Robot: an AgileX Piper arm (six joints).
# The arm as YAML. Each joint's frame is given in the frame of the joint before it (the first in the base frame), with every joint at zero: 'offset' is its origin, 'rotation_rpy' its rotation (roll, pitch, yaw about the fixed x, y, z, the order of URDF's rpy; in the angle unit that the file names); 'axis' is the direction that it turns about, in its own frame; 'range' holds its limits. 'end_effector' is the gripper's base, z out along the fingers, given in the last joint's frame.
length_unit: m
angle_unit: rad
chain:
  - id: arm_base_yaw
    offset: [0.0, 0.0, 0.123]
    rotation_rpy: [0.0, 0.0, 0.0]
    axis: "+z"
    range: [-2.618, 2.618]
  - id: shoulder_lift
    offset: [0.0, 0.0, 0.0]
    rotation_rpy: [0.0, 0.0, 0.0]
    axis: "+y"
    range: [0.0, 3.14]
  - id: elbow
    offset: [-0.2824, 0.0, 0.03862]
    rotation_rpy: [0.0, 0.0, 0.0]
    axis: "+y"
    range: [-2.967, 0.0]
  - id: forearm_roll
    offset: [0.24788, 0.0, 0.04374]
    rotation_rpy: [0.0, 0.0, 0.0]
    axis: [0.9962, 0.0, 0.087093]
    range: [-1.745, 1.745]
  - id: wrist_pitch
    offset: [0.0, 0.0, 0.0]
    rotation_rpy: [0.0, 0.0, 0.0]
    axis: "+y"
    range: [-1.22, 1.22]
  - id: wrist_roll
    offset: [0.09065, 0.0, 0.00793]
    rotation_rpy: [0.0, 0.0, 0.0]
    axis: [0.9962, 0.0, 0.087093]
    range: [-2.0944, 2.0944]
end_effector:
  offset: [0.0, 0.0, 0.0]
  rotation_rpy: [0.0, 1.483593, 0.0]
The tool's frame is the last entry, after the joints.
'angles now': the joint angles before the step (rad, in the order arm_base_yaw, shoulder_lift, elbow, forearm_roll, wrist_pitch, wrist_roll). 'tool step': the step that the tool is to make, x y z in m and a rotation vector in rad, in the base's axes. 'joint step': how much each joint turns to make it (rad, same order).
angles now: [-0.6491, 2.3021, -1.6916, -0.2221, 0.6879, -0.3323]
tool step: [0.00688, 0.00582, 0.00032, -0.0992, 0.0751, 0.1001]
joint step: [0.0354, 0.0049, -0.0021, -0.1476, 0.0011, 0.0097]
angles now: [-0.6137, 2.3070, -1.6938, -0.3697, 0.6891, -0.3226]
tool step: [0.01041, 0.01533, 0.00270, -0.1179, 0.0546, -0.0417]
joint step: [0.0677, 0.0024, 0.0020, -0.2310, 0.0539, 0.2313]
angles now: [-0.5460, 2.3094, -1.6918, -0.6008, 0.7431, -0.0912]
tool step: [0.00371, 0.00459, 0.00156, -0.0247, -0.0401, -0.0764]
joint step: [0.0187, 0.0000, 0.0000, -0.0542, 0.0104, 0.1387]
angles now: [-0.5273, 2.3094, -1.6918, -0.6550, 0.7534, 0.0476]
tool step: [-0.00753, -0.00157, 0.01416, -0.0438, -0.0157, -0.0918]
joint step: [0.0000, -0.0354, 0.0171, -0.0658, 0.0468, 0.1199]
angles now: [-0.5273, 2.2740, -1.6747, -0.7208, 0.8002, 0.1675]
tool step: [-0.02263, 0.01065, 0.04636, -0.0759, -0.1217, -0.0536]
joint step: [0.0000, -0.1732, 0.1410, -0.0930, -0.0460, 0.1607]
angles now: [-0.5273, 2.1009, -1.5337, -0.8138, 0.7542, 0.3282]
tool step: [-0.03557, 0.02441, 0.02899, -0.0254, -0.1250, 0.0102]
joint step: [0.0000, -0.2045, 0.2285, -0.0771, -0.1169, 0.1410]
